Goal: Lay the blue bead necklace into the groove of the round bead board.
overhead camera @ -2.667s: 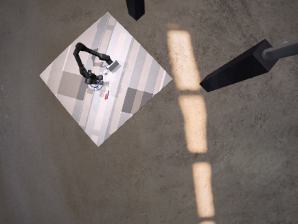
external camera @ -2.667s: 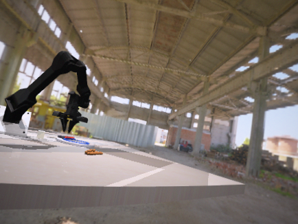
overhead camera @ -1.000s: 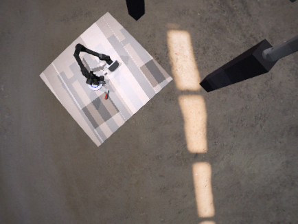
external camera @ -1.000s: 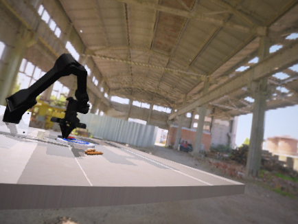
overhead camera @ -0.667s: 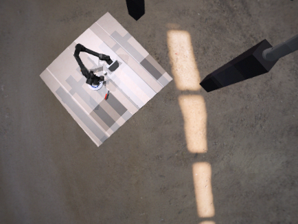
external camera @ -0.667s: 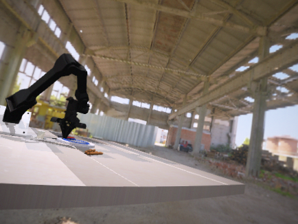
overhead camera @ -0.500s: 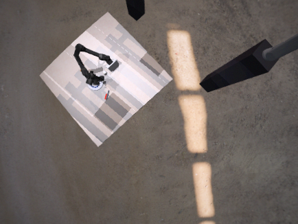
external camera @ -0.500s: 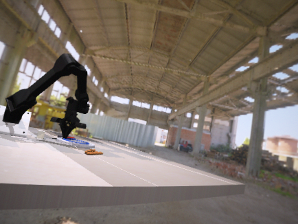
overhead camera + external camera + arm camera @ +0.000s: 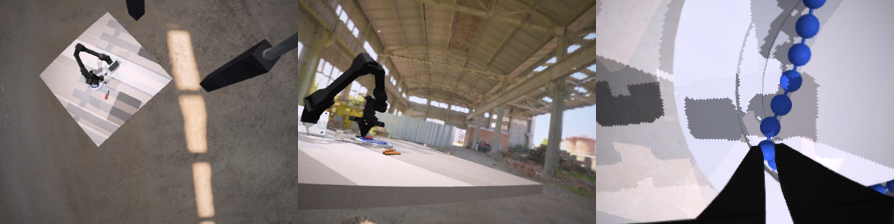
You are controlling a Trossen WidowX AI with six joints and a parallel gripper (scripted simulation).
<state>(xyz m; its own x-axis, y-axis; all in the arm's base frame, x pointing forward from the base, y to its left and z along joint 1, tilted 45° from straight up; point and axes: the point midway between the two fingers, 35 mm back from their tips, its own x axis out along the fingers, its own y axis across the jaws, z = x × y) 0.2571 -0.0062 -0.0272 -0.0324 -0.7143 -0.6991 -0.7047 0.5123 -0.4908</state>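
Now: the round white bead board 6 cm ahead of my gripper tip, 3 cm to the right of it and 1 cm below it. From my gripper tip the other things lie so: small white block: 12 cm behind, 1 cm to the right, 1 cm below; red pen-like object: 7 cm ahead, 21 cm to the left, 2 cm below.
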